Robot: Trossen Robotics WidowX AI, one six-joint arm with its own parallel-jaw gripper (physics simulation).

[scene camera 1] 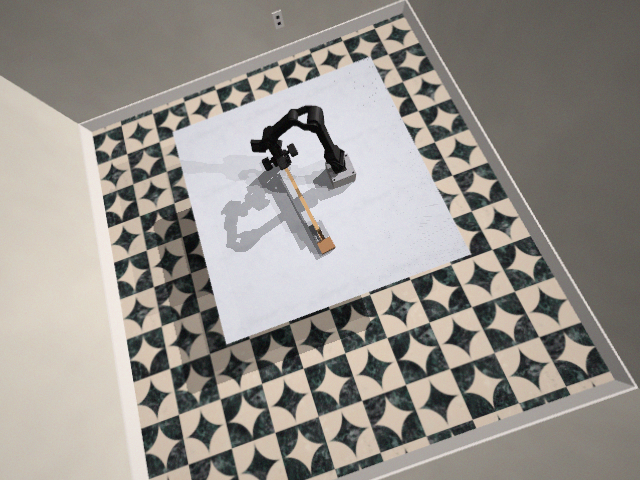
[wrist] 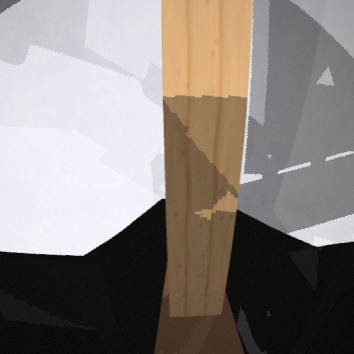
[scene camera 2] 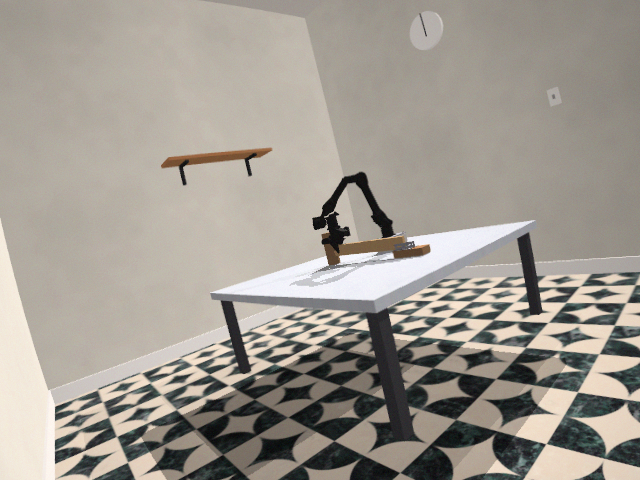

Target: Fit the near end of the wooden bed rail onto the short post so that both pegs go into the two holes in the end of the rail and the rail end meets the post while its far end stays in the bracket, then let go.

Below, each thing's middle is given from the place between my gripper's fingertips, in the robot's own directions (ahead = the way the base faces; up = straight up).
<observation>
Right now the wooden bed rail point(scene camera 2: 385, 244) is 30 mm behind my hand, 200 mm to the left of it and 10 mm above it.
</observation>
